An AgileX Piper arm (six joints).
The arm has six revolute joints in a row. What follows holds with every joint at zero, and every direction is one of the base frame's.
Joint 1 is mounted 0.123 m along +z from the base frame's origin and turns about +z.
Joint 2 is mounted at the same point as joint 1 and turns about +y.
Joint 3 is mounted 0.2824 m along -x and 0.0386 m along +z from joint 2 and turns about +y.
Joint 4 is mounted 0.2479 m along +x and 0.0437 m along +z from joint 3 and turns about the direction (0.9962, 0, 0.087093).
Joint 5 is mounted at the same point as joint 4 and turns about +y.
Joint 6 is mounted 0.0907 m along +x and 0.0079 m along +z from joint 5 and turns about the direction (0.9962, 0, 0.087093).
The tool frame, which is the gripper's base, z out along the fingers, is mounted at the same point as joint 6; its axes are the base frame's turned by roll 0, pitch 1.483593 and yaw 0 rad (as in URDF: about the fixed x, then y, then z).
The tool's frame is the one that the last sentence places.
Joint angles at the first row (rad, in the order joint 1, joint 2, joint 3, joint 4, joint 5, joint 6):
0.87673, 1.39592, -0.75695, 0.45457, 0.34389, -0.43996
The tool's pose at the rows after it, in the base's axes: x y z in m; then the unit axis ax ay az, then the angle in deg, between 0 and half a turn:
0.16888 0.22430 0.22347 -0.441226 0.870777 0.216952 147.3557
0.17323 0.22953 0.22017 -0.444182 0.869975 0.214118 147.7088
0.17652 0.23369 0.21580 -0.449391 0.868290 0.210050 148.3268
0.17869 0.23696 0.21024 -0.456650 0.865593 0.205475 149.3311
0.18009 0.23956 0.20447 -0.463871 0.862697 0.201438 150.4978
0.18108 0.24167 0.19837 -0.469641 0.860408 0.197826 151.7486
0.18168 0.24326 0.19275 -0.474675 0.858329 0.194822 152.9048
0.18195 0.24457 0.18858 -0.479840 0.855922 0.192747 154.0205
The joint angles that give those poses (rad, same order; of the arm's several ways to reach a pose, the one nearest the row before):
0.87700, 1.43089, -0.77851, 0.46663, 0.33795, -0.44977
0.87700, 1.46181, -0.79728, 0.47135, 0.33471, -0.46163
0.87700, 1.49012, -0.81088, 0.47612, 0.33478, -0.47797
0.87699, 1.51695, -0.81981, 0.48501, 0.33948, -0.50177
0.87700, 1.54135, -0.82601, 0.49593, 0.34662, -0.52693
0.87701, 1.56465, -0.82997, 0.50701, 0.35352, -0.54925
0.87701, 1.58485, -0.83226, 0.51763, 0.35976, -0.56970
0.87687, 1.60072, -0.83596, 0.52536, 0.37047, -0.58693

